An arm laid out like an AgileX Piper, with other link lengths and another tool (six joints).
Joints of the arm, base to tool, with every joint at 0 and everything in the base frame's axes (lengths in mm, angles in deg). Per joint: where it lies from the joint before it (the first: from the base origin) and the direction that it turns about. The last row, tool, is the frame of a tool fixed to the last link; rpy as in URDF.
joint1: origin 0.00 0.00 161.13 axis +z
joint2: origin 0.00 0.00 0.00 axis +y
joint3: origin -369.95 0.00 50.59 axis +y
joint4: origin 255.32 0.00 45.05 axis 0.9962 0 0.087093
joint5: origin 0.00 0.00 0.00 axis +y
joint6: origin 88.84 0.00 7.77 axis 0.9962 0 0.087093
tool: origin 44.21 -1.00 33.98 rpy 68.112 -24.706 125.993
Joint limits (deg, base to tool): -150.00..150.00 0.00..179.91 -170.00..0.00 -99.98..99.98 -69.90..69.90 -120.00..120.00
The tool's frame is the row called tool.
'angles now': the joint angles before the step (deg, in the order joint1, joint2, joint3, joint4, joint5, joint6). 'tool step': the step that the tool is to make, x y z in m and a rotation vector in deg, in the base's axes. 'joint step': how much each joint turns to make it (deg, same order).
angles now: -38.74 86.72 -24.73 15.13 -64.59 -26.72
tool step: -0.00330 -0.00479 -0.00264 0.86 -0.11 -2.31
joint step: 0.00 0.39 0.00 2.64 -0.12 -0.69
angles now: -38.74 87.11 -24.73 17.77 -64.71 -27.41
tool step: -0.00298 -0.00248 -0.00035 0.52 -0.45 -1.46
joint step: 0.00 0.01 0.00 1.69 -0.10 -0.21
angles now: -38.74 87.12 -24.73 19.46 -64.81 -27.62
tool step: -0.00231 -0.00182 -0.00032 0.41 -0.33 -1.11
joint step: 0.00 0.00 0.00 1.29 -0.06 -0.16
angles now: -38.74 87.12 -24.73 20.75 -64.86 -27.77
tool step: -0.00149 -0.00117 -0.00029 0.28 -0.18 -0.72
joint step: 0.00 0.00 0.00 0.84 -0.01 -0.13
